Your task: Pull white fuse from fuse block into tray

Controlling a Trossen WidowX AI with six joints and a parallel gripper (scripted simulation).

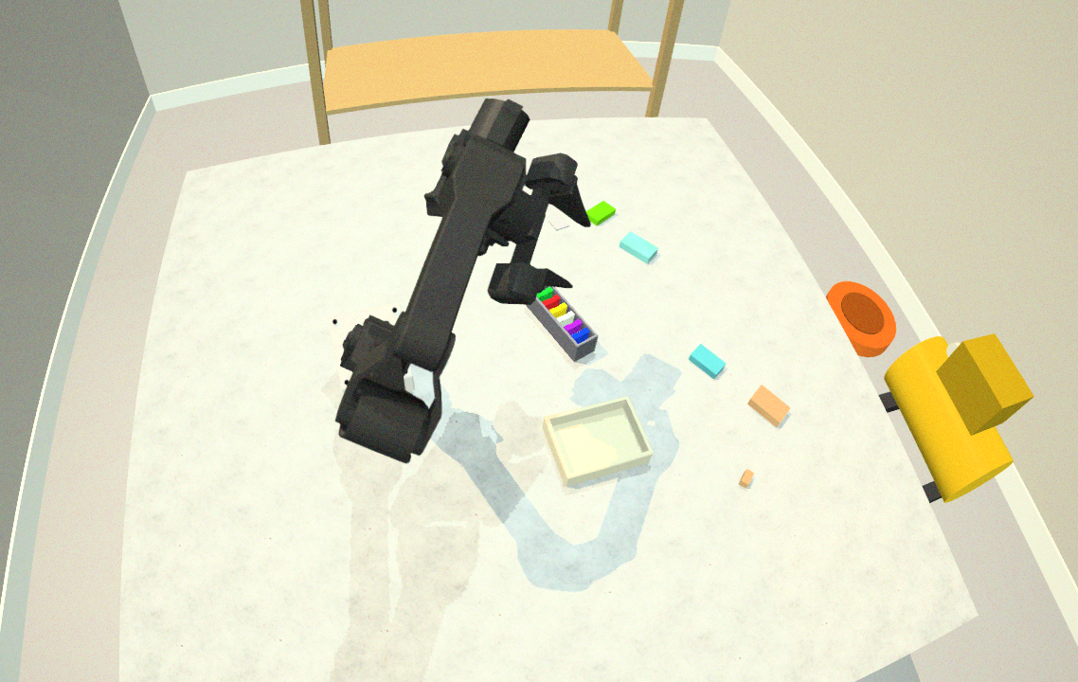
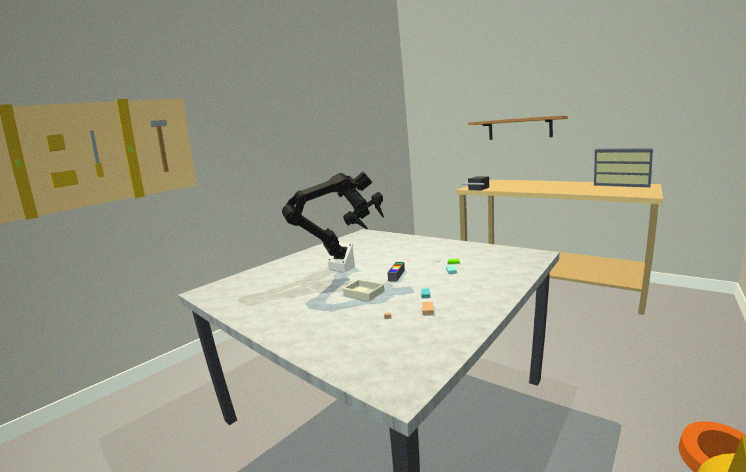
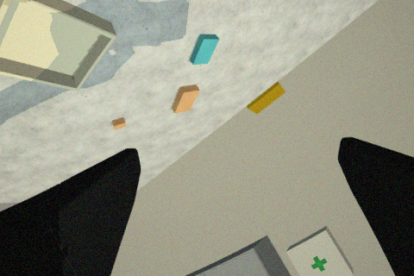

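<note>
Now: gripper tip 40 mm short of the white fuse, 70 mm to the right of it and 230 mm above it. From my gripper tip the other things lie so: small orange cube: 200 mm ahead, 280 mm to the right, 250 mm below; green block: 210 mm ahead, 310 mm to the left, 250 mm below; cream tray: 10 mm ahead, 140 mm to the right, 250 mm below.
</note>
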